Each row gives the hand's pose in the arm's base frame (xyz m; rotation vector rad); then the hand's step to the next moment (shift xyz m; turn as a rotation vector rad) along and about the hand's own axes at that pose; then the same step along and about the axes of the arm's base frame.
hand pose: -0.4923 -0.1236 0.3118 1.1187 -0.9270 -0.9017
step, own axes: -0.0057 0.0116 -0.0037 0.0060 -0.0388 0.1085
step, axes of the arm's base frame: 0.0028 0.0087 0.0098 -0.1034 -0.0481 -0.0176
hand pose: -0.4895 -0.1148 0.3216 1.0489 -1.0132 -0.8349
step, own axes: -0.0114 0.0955 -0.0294 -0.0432 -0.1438 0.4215
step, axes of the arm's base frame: 0.0313 0.0469 0.0832 -0.4226 -0.1243 -0.0787
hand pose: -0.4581 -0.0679 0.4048 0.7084 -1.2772 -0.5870
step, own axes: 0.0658 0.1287 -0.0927 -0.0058 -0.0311 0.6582
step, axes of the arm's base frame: 0.1048 0.0495 0.1267 -0.6463 -0.1126 0.0625
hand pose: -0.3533 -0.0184 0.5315 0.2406 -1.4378 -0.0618
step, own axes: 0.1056 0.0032 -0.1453 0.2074 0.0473 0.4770
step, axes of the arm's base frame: 0.1572 0.0018 0.0870 -0.4468 -0.0531 0.2652
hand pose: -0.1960 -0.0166 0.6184 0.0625 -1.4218 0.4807
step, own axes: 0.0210 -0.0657 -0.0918 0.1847 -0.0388 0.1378
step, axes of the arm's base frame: 0.1104 -0.0237 0.0208 -0.1016 -0.0274 0.2086
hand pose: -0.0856 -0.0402 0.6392 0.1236 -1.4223 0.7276
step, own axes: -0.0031 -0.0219 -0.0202 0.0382 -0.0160 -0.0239
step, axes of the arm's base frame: 0.0288 -0.0083 0.0009 0.0278 0.0139 0.0364
